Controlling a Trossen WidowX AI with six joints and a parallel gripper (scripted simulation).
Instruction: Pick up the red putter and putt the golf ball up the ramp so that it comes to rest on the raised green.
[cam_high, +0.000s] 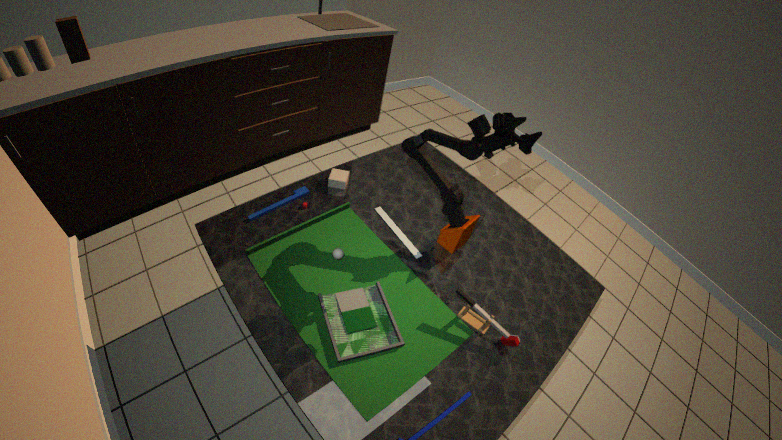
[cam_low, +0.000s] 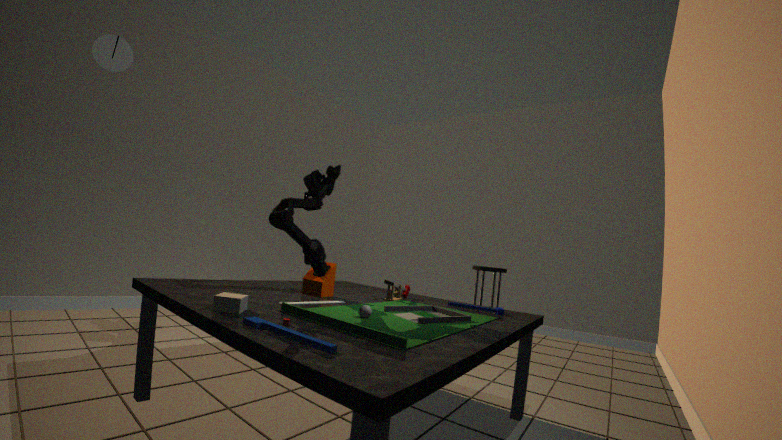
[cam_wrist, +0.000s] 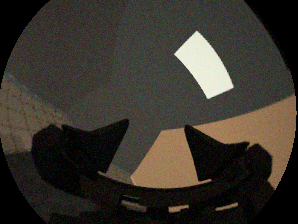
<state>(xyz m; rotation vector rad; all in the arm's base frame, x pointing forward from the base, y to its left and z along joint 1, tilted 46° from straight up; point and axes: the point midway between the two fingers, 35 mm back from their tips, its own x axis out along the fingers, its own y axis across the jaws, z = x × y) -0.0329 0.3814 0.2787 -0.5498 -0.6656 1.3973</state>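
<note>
Now: the white strip 600 mm below my gripper tip, 280 mm to the right of it and 180 mm ahead of it. From my gripper tip the other things lie so: white golf ball (580 mm below, 460 mm ahead, 330 mm to the right); then small wooden rack (570 mm below, 290 mm ahead, 190 mm to the left); then red putter (550 mm below, 280 mm ahead, 230 mm to the left).
</note>
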